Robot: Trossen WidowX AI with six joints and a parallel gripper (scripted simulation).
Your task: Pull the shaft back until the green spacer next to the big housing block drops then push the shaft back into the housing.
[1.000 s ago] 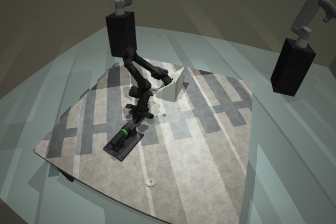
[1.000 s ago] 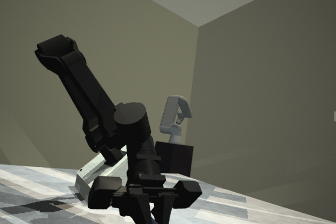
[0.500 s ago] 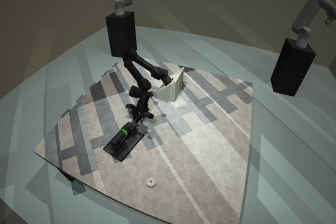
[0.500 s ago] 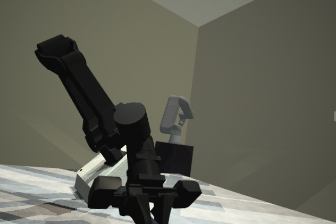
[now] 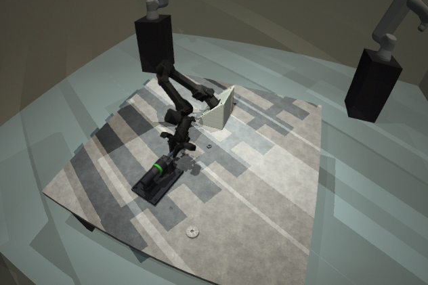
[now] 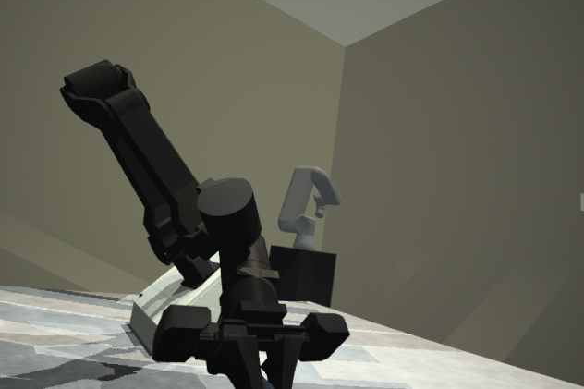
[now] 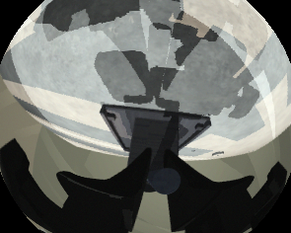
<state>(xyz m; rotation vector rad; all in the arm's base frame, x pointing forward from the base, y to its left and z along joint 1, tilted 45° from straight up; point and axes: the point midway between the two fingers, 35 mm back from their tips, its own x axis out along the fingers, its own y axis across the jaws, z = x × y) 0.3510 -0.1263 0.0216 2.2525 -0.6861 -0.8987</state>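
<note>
My gripper tip is 6 cm short of the blue-grey shaft, 1 cm to the left of it and 2 cm below it. Round my gripper tip: green spacer 10 cm ahead, 3 cm to the right, 2 cm above.
</note>
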